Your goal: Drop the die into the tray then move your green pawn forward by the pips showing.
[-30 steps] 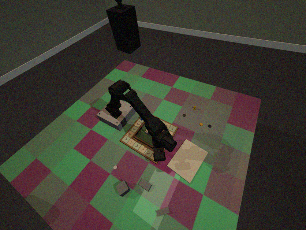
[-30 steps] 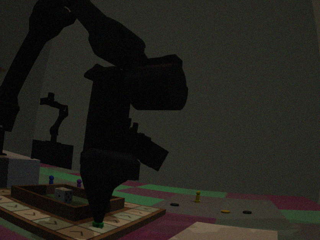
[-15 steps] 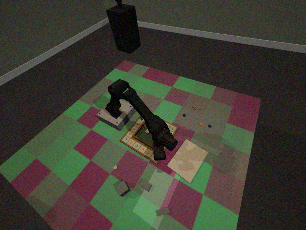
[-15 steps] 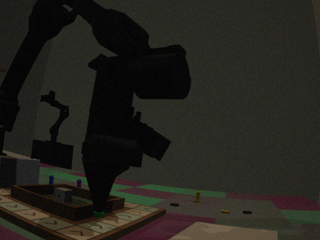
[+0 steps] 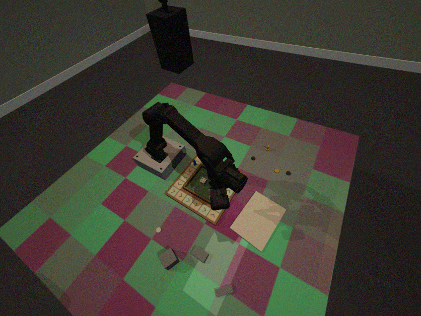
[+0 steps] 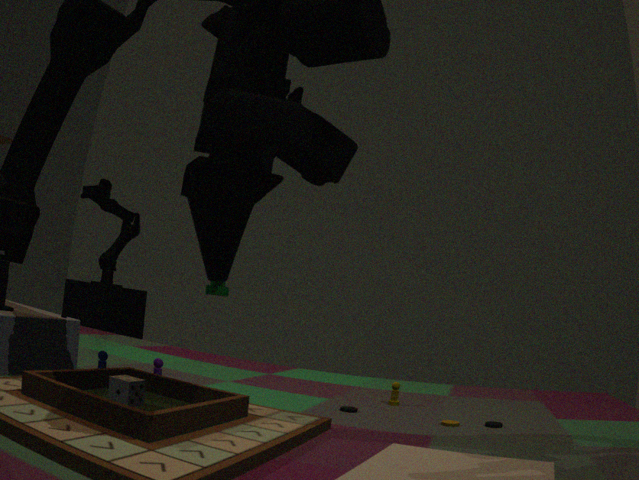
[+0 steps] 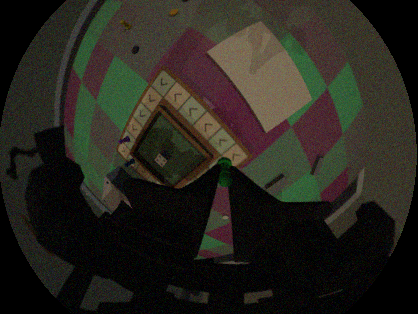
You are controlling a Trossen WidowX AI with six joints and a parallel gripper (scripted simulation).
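Right now my gripper tip is 13 cm past the white die, 11 cm above it and 6 cm to the right of it. Round my gripper tip: green pawn (1 cm above); beige sheet (17 cm ahead, 13 cm below, 5 cm to the left); sunken green tray (13 cm below, 12 cm behind, 6 cm to the left).
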